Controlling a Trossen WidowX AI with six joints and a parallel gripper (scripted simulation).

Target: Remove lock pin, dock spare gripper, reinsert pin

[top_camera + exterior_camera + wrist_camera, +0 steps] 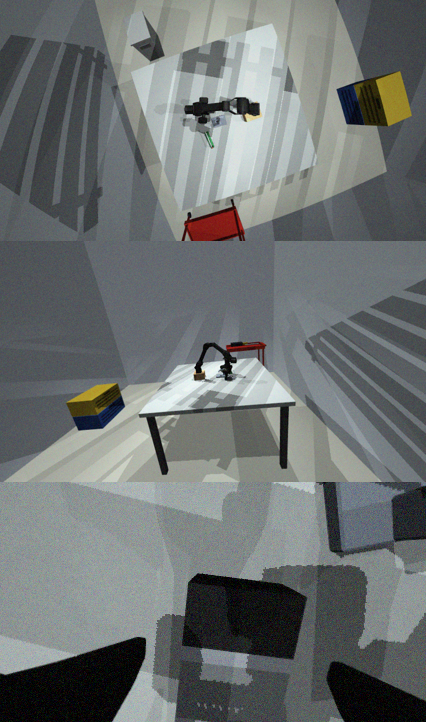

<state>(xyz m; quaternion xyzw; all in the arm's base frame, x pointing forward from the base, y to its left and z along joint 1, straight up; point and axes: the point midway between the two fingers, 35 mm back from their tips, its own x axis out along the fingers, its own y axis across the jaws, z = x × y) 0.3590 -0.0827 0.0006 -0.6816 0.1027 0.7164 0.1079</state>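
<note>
The spare gripper lies 2 cm ahead of my gripper tip, 1 cm to the right of it and 3 cm below it. Also, from my gripper tip: green part 2 cm ahead, 24 cm to the left, 3 cm below; grey mount 8 cm behind, 11 cm to the left.
</note>
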